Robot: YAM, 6 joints.
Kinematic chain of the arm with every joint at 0, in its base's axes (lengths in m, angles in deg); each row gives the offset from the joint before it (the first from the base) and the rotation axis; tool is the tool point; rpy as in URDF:
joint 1: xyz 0 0 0.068 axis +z
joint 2: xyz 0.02 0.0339 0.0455 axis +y
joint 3: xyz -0.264 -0.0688 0 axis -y
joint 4: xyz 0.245 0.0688 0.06 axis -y
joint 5: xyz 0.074 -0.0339 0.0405 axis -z
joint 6: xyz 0.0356 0 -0.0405 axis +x
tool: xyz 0 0 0 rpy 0 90 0
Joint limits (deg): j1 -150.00..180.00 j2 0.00..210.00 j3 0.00..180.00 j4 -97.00..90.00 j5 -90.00..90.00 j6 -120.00..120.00
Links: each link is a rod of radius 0.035 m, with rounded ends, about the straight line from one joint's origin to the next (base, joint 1, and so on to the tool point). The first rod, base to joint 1, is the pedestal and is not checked.
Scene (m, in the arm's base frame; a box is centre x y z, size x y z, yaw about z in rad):
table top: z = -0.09
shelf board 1: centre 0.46 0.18 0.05 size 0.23 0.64 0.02 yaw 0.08
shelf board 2: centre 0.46 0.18 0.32 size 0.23 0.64 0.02 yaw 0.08
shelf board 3: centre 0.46 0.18 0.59 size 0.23 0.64 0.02 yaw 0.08
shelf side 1: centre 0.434 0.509 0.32 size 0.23 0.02 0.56 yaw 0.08
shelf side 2: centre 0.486 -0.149 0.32 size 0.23 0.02 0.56 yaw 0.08
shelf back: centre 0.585 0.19 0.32 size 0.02 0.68 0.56 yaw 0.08
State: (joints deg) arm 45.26 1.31 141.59 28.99 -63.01 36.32
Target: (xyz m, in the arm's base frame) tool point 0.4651 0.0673 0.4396
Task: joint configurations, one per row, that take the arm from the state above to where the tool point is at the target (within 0.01 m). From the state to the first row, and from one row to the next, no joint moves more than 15 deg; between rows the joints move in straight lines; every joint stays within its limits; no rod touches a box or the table.
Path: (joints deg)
1: 37.07 14.18 127.12 23.77 -62.59 36.32
2: 28.88 27.05 112.66 18.55 -62.17 36.32
3: 20.69 39.92 98.19 13.33 -61.75 36.32
4: 12.49 52.79 83.72 8.11 -61.33 36.32
5: 4.30 65.66 69.26 2.89 -60.90 36.32
6: 4.43 78.03 80.54 6.95 -58.60 36.32
7: 4.56 90.40 91.83 11.02 -56.29 36.32
8: 4.70 102.78 103.11 15.08 -53.98 36.32
9: 4.83 115.15 114.40 19.14 -51.67 36.32

